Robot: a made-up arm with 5 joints. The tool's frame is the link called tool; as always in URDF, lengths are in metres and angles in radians. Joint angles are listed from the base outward. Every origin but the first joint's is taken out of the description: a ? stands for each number. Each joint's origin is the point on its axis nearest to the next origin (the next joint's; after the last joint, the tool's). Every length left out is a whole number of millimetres.
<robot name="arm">
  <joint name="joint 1" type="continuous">
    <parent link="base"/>
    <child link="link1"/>
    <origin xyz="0 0.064 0.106"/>
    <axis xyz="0 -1 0"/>
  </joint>
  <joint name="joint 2" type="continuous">
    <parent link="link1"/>
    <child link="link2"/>
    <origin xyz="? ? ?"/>
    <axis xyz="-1 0 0"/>
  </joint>
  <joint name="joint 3" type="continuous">
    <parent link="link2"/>
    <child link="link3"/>
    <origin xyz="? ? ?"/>
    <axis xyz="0 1 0"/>
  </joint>
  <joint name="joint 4" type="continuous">
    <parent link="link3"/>
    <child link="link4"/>
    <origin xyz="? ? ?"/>
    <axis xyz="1 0 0"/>
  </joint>
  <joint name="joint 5" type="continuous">
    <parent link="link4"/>
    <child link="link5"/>
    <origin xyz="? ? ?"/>
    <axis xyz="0 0 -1"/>
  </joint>
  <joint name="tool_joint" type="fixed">
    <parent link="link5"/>
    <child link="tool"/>
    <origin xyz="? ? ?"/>
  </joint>
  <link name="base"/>
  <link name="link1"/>
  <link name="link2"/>
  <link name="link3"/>
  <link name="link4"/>
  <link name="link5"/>
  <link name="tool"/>
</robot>
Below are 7 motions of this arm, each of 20 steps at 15 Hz.
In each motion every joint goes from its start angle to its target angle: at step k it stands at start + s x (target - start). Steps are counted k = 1, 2, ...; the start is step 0. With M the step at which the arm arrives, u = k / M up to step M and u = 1 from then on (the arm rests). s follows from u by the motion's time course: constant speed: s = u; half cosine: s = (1 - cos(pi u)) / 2; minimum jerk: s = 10 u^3 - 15 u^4 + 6 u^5.
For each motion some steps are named. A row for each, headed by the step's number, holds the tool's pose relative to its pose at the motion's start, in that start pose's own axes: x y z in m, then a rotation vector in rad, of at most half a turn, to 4 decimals.
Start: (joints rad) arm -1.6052 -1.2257 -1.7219 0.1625 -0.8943
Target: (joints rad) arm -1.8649 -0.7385 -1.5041 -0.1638 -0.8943
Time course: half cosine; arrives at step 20
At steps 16, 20:
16: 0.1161 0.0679 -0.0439 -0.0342 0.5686 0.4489
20: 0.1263 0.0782 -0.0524 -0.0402 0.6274 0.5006

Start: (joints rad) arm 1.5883 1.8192 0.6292 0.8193 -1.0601
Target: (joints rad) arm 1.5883 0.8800 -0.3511 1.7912 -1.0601
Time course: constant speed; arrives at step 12
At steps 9, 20:
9: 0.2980 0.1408 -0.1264 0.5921 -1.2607 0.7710
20: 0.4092 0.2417 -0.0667 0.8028 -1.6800 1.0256

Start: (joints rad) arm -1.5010 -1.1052 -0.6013 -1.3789 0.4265
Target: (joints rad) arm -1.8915 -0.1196 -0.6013 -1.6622 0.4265
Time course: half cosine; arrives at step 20
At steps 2, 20:
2: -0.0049 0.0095 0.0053 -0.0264 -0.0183 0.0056
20: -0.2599 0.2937 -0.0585 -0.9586 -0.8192 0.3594

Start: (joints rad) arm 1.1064 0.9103 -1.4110 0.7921 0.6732
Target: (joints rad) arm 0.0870 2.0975 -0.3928 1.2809 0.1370
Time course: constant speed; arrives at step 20
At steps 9, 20:
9: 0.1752 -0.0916 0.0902 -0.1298 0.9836 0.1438
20: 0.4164 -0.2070 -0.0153 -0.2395 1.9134 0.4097

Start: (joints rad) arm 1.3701 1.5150 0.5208 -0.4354 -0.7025
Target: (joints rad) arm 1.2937 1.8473 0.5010 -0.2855 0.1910
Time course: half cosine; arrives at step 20
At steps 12, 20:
12: -0.1783 0.0276 -0.0275 -0.1043 0.0558 -0.6486
20: -0.2533 0.0849 -0.0391 -0.1767 0.0543 -0.9904

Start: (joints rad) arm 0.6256 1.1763 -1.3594 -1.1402 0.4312
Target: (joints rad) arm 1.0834 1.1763 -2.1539 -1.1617 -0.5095
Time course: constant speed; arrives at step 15
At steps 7, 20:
7: -0.0750 0.0932 0.0493 -0.1646 -0.2200 0.0226
20: -0.1500 0.2398 0.0899 -0.4549 -0.4334 0.0663

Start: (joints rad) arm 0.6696 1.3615 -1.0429 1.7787 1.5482
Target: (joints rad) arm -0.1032 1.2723 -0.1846 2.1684 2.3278
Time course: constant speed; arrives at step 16
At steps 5, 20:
5: -0.1773 -0.0139 0.0258 -0.0665 0.3223 -0.5840
20: -0.3549 0.2262 0.2453 -0.5003 0.8395 -1.9077

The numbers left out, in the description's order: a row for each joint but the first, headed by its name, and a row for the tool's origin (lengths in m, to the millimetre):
joint 2: -0.151 0 0.105
joint 3: 0 0.265 -0.17
joint 4: -0.035 0 -0.05
joint 5: 0 -0.075 0.193
tool: 0.025 -0.302 0

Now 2 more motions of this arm.
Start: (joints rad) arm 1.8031 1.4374 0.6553 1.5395 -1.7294
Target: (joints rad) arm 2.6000 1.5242 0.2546 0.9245 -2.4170
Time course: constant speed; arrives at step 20
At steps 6, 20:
6: 0.1239 0.0089 0.0123 -0.2023 0.1288 0.3264
20: 0.3403 0.0927 -0.0668 -0.6312 0.6961 0.8117

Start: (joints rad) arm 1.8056 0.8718 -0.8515 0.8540 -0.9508
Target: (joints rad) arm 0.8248 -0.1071 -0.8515 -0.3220 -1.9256
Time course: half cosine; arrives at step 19
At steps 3, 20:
3: 0.0285 0.0082 0.0069 0.0137 0.0078 0.0196
20: 0.4378 -0.1218 -0.0128 0.7297 0.2937 0.2883

